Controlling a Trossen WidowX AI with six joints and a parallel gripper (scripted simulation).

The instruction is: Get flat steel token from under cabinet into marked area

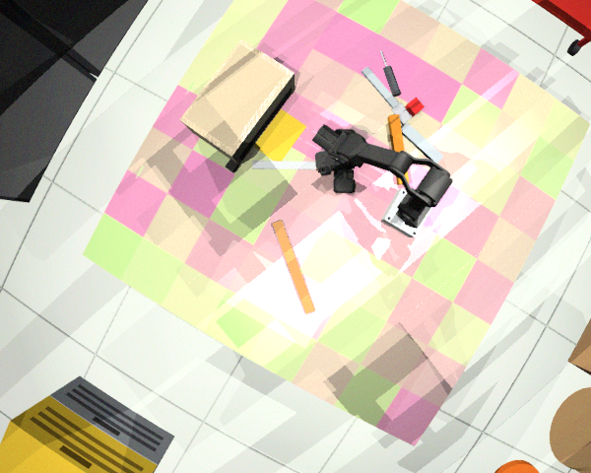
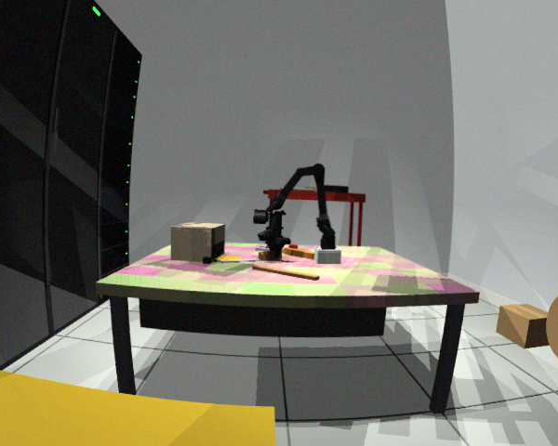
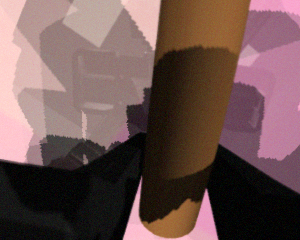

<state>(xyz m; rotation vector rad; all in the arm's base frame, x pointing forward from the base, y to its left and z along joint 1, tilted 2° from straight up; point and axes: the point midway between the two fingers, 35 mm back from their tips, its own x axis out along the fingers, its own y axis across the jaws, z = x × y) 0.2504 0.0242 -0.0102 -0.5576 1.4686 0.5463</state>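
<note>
My gripper tip is 27 cm to the left of the grey tool and 2 cm short of it. Round my gripper tip: orange bar (16 cm to the right, 10 cm behind); then grey bar (23 cm to the right, 14 cm behind); then grey token (29 cm ahead, 3 cm to the left, 1 cm below).
</note>
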